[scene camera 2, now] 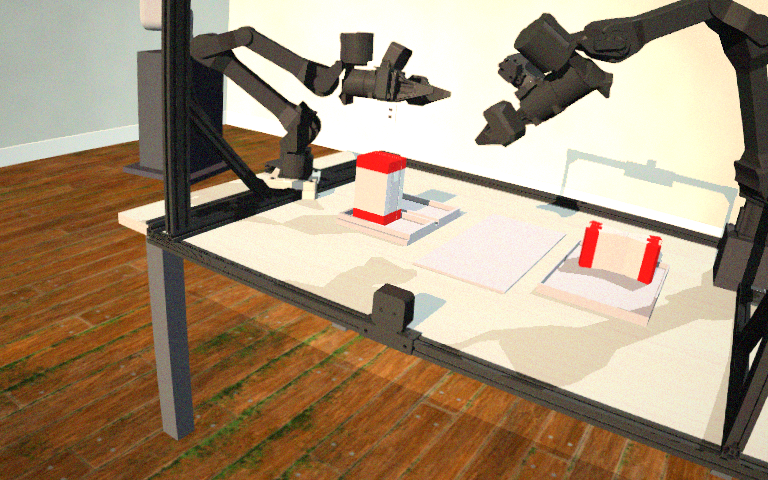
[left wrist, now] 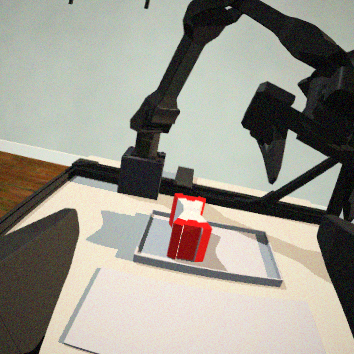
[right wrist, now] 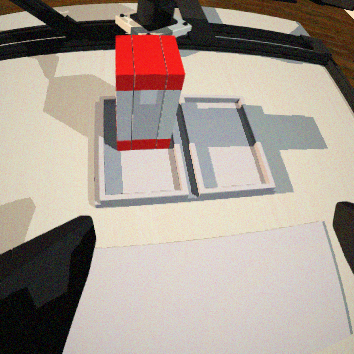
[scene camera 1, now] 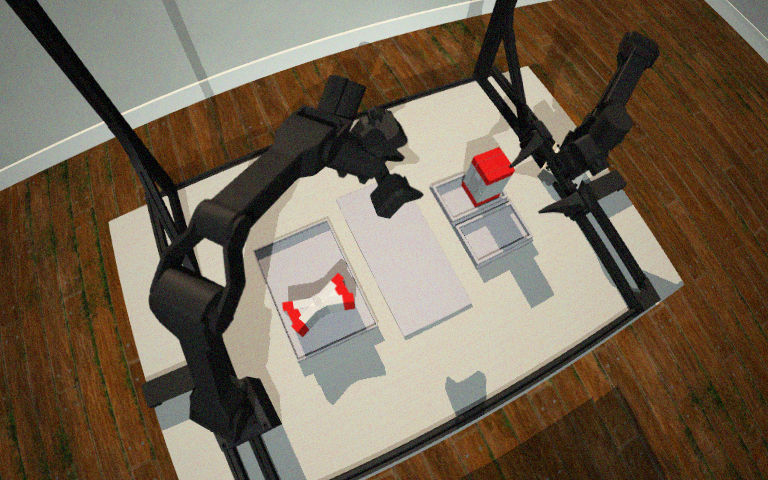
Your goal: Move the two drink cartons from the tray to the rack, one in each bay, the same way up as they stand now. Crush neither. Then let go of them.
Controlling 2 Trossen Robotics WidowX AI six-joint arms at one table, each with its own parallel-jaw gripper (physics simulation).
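Places are measured from the left arm's base along level axes (x ahead, y left, z up), in centimetres.
Pixels of known places: left gripper, fingertip midpoint: (scene camera 2: pixel 442 92) (left wrist: pixel 203 225) (scene camera 1: pixel 524 189); right gripper, fingertip midpoint: (scene camera 2: pixel 491 133) (left wrist: pixel 312 202) (right wrist: pixel 218 222) (scene camera 1: pixel 412 176); left arm's base at its link origin: (scene camera 2: pixel 294 175) (right wrist: pixel 152 19); right arm's base at its link origin: (scene camera 2: pixel 754 236) (left wrist: pixel 144 153) (scene camera 1: pixel 234 413).
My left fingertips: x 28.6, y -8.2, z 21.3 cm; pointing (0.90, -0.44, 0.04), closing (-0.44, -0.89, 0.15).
Observation:
Ahead of a thing's pixels: the offset from my left fingertips to its top centre. Level surfaces: height alone.
A carton {dz -11.9, dx -10.4, dy -7.1 cm} (scene camera 1: pixel 491 183) (scene camera 2: pixel 376 186) (right wrist: pixel 147 112) with red top and bottom stands upright in one bay of the two-bay rack {dz -22.9, dx -5.6, dy -4.2 cm} (scene camera 1: pixel 481 213) (right wrist: pixel 145 200). The other bay holds no carton. A second white carton {dz -17.5, dx +32.2, dy -21.4 cm} (scene camera 1: pixel 317 300) (scene camera 2: pixel 620 251) (left wrist: pixel 187 240) with red ends lies on its side in the tray {dz -23.2, dx +29.5, dy -25.5 cm} (scene camera 1: pixel 339 342) (scene camera 2: pixel 589 308) (left wrist: pixel 225 277); its middle looks pinched in. My left gripper (scene camera 1: pixel 525 189) (scene camera 2: pixel 438 97) is open and empty, higher than the upright carton and clear of it. My right gripper (scene camera 1: pixel 412 177) is open and empty, high above the far end of the flat board.
The flat pale board {dz -24.4 cm} (scene camera 1: pixel 404 266) (scene camera 2: pixel 492 254) (left wrist: pixel 190 320) (right wrist: pixel 215 290) lies between tray and rack. Dark frame bars run along the table's edges, with posts at the corners. A dark block (scene camera 2: pixel 392 308) sits on the near edge in scene camera 2.

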